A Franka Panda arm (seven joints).
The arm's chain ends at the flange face. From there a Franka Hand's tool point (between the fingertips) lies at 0.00 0.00 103.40 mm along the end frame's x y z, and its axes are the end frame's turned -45 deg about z.
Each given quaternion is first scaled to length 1.
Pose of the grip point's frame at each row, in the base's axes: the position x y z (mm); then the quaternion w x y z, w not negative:
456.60 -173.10 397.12 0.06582 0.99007 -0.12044 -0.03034
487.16 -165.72 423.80 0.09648 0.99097 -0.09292 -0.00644
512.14 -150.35 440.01 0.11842 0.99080 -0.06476 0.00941
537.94 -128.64 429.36 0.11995 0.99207 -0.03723 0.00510
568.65 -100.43 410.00 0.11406 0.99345 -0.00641 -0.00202
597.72 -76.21 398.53 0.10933 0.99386 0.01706 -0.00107
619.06 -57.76 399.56 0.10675 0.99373 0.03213 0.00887
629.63 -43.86 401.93 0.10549 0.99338 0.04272 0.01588
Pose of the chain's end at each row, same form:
464.45 -160.38 499.43 0.07242 0.86862 -0.49016 -0.00284
490.33 -146.07 525.27 0.09160 0.87998 -0.46507 0.03097
511.80 -125.96 540.49 0.10581 0.89060 -0.43900 0.05401
537.82 -103.99 529.78 0.10887 0.90230 -0.41404 0.05061
569.22 -77.00 510.71 0.10615 0.91538 -0.38610 0.04178
597.55 -53.74 499.46 0.10142 0.92473 -0.36457 0.04085
616.53 -35.88 500.59 0.09523 0.93038 -0.35060 0.04905
625.44 -22.33 502.98 0.09138 0.93411 -0.34068 0.05504

